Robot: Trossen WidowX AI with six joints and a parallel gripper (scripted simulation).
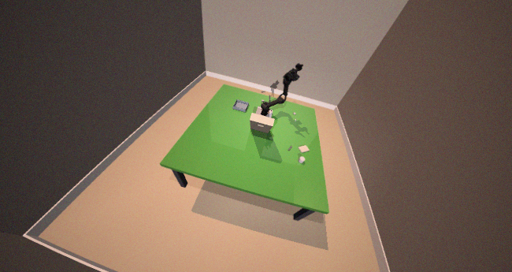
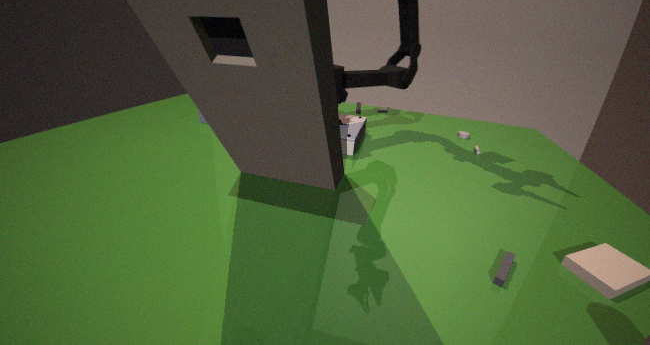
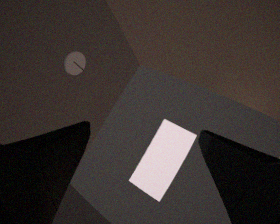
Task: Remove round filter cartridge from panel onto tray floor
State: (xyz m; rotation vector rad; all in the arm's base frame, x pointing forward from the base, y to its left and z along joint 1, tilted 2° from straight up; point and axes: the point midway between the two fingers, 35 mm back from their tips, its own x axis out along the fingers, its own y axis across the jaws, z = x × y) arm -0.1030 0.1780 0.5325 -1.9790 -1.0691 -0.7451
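The round filter cartridge lies 43 cm ahead of my gripper tip, 17 cm to the right of it and 35 cm below it. Also, from my gripper tip: grey square tray: 3 cm ahead, 49 cm to the right, 59 cm below; service panel: 39 cm ahead, 17 cm to the right, 42 cm below; flat tan block: 35 cm ahead, 29 cm to the left, 59 cm below.
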